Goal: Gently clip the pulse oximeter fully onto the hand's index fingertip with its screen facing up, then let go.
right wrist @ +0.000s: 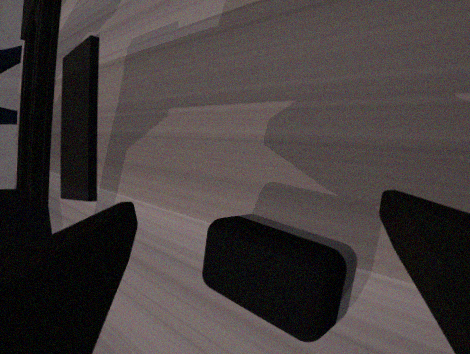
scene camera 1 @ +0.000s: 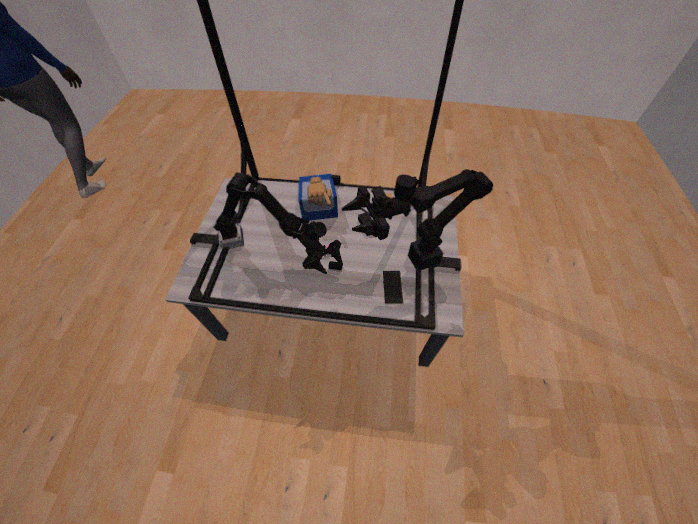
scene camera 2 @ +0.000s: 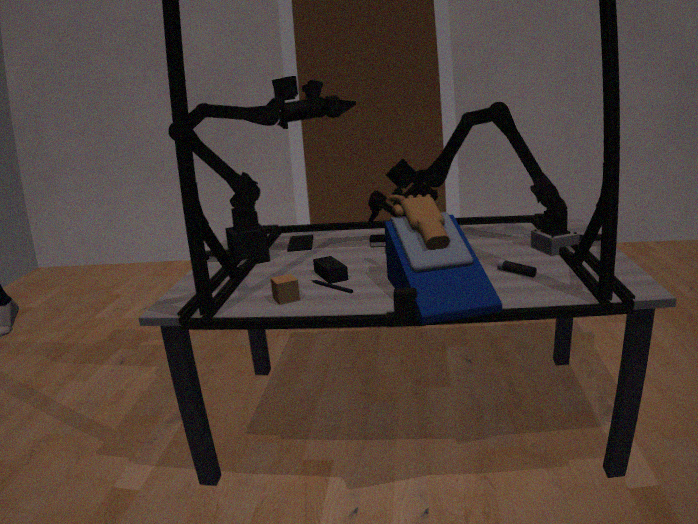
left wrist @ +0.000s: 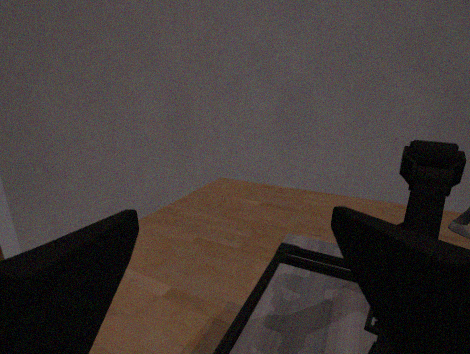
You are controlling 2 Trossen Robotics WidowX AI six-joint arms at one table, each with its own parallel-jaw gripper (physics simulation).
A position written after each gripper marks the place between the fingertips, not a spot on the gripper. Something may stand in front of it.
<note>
The left gripper (scene camera 1: 346, 219) is open and holds nothing. On the table rest a tan cube (scene camera 2: 285, 289) and a dark device with pale edge (right wrist: 300, 282). Further things: the right gripper (scene camera 1: 334, 269) and a blue block (scene camera 2: 447, 294).
The left gripper also shows in scene camera 2 (scene camera 2: 349, 103) and in the left wrist view (left wrist: 236, 218). The right gripper shows as well in the right wrist view (right wrist: 258, 208). The right wrist view misses the tan cube: it is out of frame. The left wrist view does not show the tan cube: it is out of frame.
</note>
